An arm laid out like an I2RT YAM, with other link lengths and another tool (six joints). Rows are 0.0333 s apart.
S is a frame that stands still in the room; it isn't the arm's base.
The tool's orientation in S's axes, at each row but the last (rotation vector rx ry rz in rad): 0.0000 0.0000 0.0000; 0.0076 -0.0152 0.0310; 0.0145 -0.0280 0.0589; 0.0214 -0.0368 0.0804; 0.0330 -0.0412 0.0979; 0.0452 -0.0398 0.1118; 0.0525 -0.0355 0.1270; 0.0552 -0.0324 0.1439; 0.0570 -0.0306 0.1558; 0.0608 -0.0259 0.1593
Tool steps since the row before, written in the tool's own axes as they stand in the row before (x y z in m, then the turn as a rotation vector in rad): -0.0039 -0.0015 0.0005 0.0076 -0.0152 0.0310; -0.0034 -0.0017 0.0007 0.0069 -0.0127 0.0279; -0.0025 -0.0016 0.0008 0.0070 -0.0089 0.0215; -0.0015 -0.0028 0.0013 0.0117 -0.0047 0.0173; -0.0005 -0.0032 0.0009 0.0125 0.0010 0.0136; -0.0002 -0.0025 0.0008 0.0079 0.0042 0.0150; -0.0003 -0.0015 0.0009 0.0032 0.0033 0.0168; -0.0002 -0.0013 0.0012 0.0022 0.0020 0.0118; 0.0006 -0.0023 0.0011 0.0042 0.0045 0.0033; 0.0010 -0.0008 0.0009 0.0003 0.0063 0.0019
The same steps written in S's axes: -0.0039 -0.0015 0.0005 0.0076 -0.0152 0.0310; -0.0034 -0.0018 0.0006 0.0069 -0.0127 0.0279; -0.0024 -0.0018 0.0007 0.0069 -0.0088 0.0216; -0.0013 -0.0029 0.0012 0.0114 -0.0041 0.0176; -0.0002 -0.0033 0.0008 0.0118 0.0017 0.0141; 0.0001 -0.0025 0.0007 0.0068 0.0043 0.0155; -0.0001 -0.0016 0.0008 0.0022 0.0028 0.0171; 0.0000 -0.0014 0.0011 0.0016 0.0016 0.0120; 0.0009 -0.0022 0.0010 0.0034 0.0049 0.0037; 0.0011 -0.0007 0.0009 -0.0007 0.0061 0.0023
